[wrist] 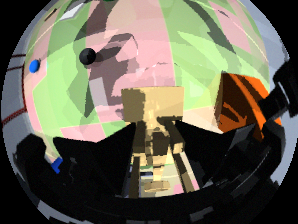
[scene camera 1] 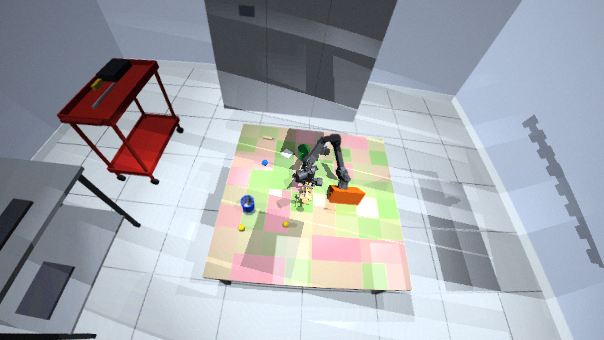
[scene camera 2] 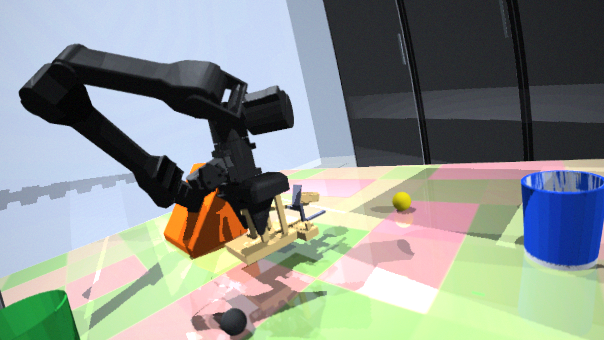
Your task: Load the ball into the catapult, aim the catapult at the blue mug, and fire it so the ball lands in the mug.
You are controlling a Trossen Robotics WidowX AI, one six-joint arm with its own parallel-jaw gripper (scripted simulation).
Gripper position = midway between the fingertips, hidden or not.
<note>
In view: the gripper (scene camera 2: pixel 254 231) and a wooden catapult (scene camera 2: pixel 251 247).
The wooden catapult also shows in the wrist view (wrist: pixel 157 142). The gripper also shows in the wrist view (wrist: pixel 155 125).
</note>
